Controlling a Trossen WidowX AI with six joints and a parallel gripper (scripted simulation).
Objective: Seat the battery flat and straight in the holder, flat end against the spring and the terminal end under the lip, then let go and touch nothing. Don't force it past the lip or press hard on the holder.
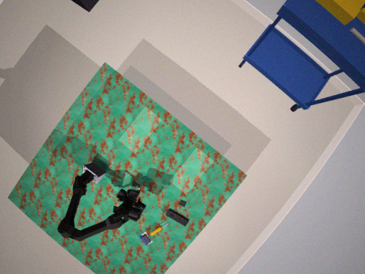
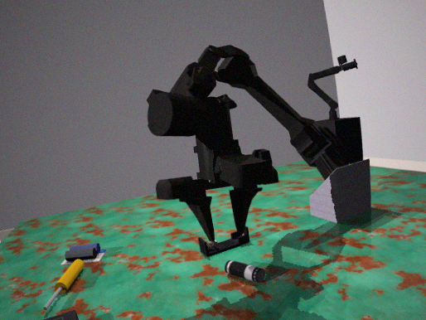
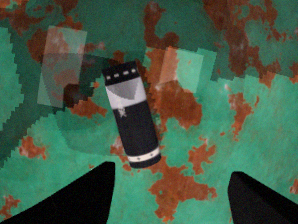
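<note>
The battery is 6 cm below my gripper tip, 2 cm behind it and 1 cm to the left of it. Also, from my gripper tip: yellow-handled screwdriver: 27 cm ahead, 12 cm to the right, 6 cm below; white card: 25 cm to the right, 24 cm ahead, 6 cm below.
</note>
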